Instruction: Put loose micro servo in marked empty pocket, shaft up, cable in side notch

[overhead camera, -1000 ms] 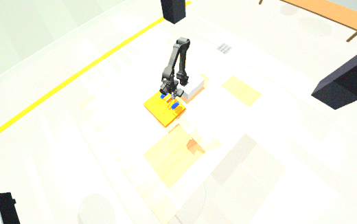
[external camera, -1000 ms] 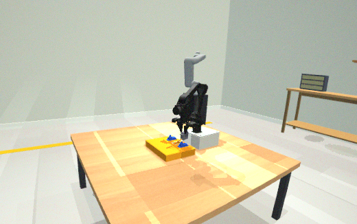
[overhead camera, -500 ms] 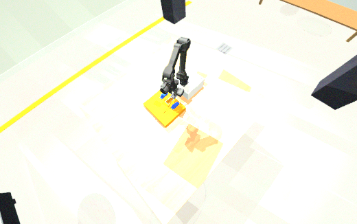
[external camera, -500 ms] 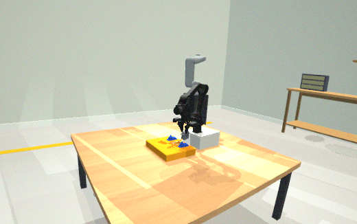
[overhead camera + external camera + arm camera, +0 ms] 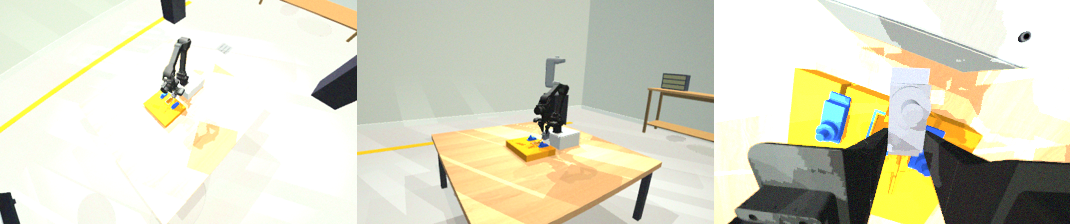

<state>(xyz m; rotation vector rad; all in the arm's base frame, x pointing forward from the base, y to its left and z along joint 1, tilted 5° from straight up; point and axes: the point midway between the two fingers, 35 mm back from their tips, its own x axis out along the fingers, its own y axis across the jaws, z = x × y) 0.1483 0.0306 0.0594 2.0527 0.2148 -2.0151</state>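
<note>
The deck is 16 cm ahead of my gripper tip, 10 cm below it and 2 cm to the right of it.
</note>
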